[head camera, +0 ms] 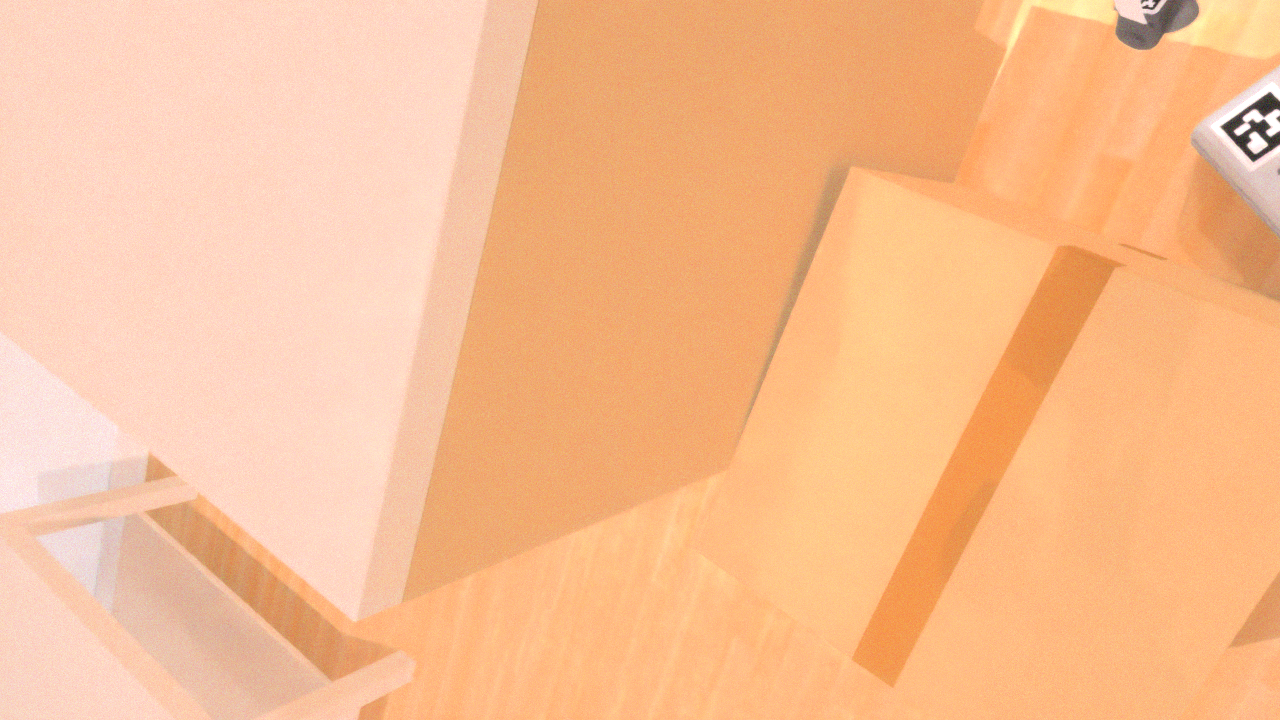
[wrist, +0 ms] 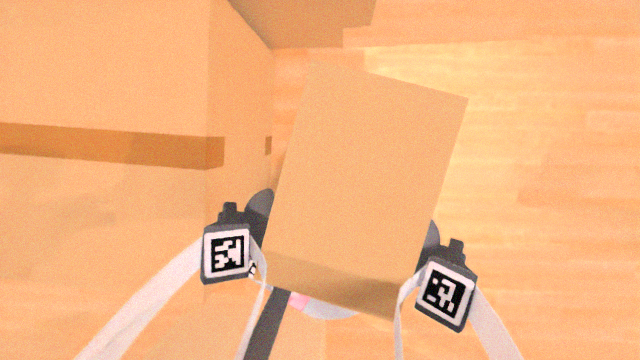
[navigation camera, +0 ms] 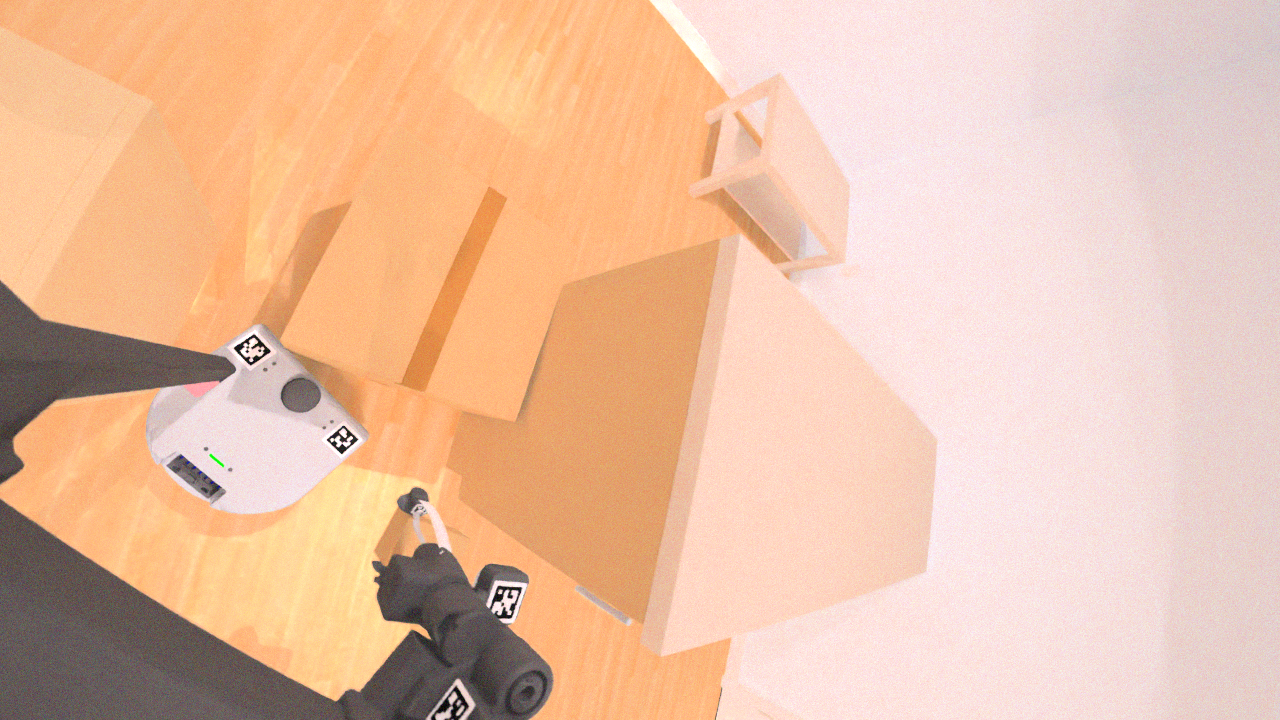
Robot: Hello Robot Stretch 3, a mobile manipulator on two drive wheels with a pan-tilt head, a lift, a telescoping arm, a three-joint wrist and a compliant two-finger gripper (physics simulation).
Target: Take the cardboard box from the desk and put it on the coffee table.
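Frame: origin at the robot's base, x ahead, y left, z up, level; centimetres.
Seen in the pictures: gripper, fingertip midpoint: (wrist: pixel 338 226) (navigation camera: pixel 397 530); robot's base, link origin: (navigation camera: pixel 299 393).
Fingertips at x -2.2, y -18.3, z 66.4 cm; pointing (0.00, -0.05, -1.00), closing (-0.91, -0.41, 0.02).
Note:
Offsets run from my fingertips to a thing's top centre.
My gripper (wrist: pixel 338 226) (navigation camera: pixel 398 532) is shut on a plain tan cardboard box {dx +0.8, dy -2.7, dz +5.9 cm} (wrist: pixel 360 175). In the wrist view the box sits tilted between the two fingertips, one on each side of it. In the head view one fingertip (head camera: pixel 1138 31) shows at the top right edge. A low table with a shelf and light frame (navigation camera: pixel 810 165) (head camera: pixel 98 617) stands beyond the large cabinet, by the wall. I cannot tell whether it is the coffee table. I cannot tell whether the desk shows.
A large taped carton {dx +37.9, dy +19.3, dz -25.7 cm} (head camera: pixel 1118 465) (navigation camera: pixel 393 277) (wrist: pixel 100 75) stands on the floor between my base (navigation camera: pixel 259 429) and the cabinet (head camera: pixel 626 295) (navigation camera: pixel 590 420). A pale tan block (navigation camera: pixel 80 179) stands at the left of the navigation view. A white wall (navigation camera: pixel 1074 268) is at the right.

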